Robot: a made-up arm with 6 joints. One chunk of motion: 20 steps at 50 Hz.
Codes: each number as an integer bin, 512 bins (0 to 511) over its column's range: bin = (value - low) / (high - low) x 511, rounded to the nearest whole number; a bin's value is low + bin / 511 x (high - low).
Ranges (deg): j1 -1..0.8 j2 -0.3..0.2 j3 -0.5..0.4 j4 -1.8..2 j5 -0.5..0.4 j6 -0.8..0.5
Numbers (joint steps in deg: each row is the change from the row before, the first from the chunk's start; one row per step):
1: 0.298 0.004 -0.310 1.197 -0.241 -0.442
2: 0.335 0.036 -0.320 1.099 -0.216 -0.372
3: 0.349 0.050 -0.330 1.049 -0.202 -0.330
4: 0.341 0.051 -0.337 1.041 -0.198 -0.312
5: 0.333 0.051 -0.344 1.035 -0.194 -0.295
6: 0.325 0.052 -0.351 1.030 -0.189 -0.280
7: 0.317 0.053 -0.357 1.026 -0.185 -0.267
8: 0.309 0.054 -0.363 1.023 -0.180 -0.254
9: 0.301 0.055 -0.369 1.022 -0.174 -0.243
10: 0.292 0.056 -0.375 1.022 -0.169 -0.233
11: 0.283 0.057 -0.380 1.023 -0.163 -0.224
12: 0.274 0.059 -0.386 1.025 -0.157 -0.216
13: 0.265 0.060 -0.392 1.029 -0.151 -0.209
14: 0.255 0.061 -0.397 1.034 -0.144 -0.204
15: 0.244 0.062 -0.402 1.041 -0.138 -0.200
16: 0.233 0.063 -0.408 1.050 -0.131 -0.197
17: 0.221 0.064 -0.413 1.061 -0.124 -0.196
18: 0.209 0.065 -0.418 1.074 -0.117 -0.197
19: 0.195 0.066 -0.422 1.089 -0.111 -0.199
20: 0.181 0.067 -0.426 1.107 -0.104 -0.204
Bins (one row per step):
1: 368 311 108 403 147 141
2: 379 343 102 390 161 168
3: 383 358 97 383 169 185
4: 381 359 93 382 171 192
5: 378 359 89 381 174 199
6: 376 360 85 381 177 204
7: 374 361 81 380 179 210
8: 372 362 78 380 182 215
9: 369 363 74 379 185 219
10: 367 364 71 379 188 223
11: 364 365 68 380 191 226
12: 362 367 65 380 195 230
13: 359 368 61 380 198 232
14: 356 369 58 381 202 234
15: 353 370 56 382 206 236
16: 350 371 52 383 210 237
17: 347 372 49 385 213 237
18: 343 373 47 386 217 237
19: 339 374 44 388 221 236
20: 335 375 42 391 225 234

